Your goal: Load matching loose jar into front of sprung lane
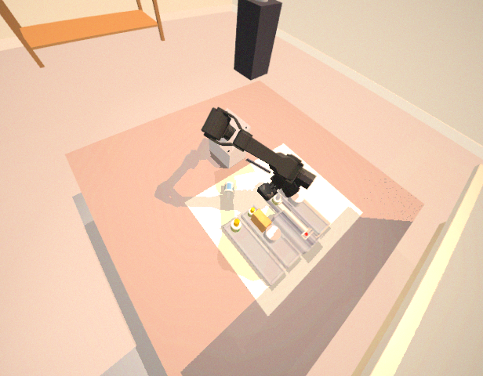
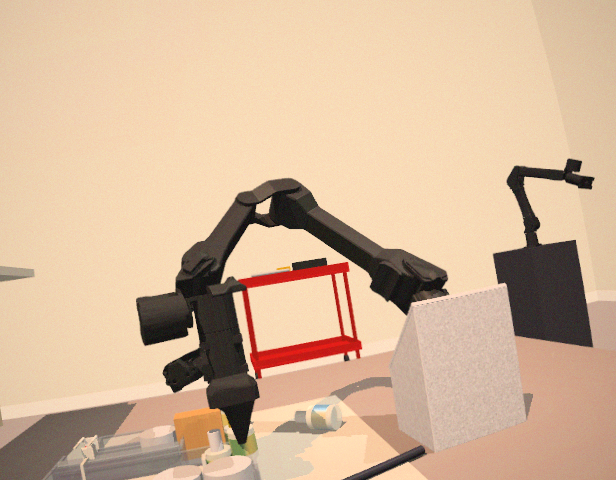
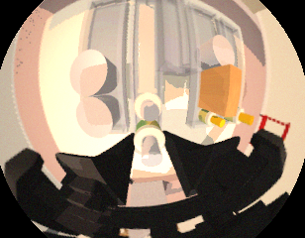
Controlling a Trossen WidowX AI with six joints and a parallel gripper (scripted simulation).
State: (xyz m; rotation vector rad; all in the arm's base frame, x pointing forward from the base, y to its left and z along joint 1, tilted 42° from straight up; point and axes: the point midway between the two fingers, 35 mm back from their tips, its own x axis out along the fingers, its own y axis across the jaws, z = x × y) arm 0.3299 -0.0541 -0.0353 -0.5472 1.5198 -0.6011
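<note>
Now: gripper tip 60 mm short of the box, 130 mm to the left of it and 20 mm above it. Round my gripper tip: black rod (160 mm behind, 90 mm to the left, 50 mm below); red mark (220 mm ahead, 50 mm to the right, 10 mm above).
</note>
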